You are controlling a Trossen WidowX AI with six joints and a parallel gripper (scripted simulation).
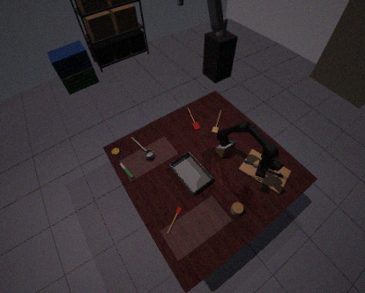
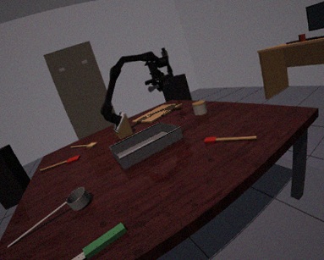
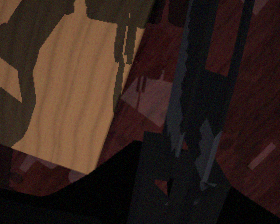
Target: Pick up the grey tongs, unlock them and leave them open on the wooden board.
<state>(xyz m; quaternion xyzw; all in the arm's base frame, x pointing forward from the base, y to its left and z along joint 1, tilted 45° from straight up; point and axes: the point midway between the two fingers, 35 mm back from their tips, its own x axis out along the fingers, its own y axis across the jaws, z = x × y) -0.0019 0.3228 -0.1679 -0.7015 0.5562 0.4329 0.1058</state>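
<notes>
My gripper tip is now 170 mm above the wooden board, 150 mm past it and 10 mm to the left of it. Round my gripper tip: grey roasting tin: 360 mm ahead, 330 mm to the right, 150 mm below; then round tub: 260 mm ahead, 140 mm below, 90 mm to the left; then green-handled knife: 780 mm ahead, 660 mm to the right, 170 mm below.
</notes>
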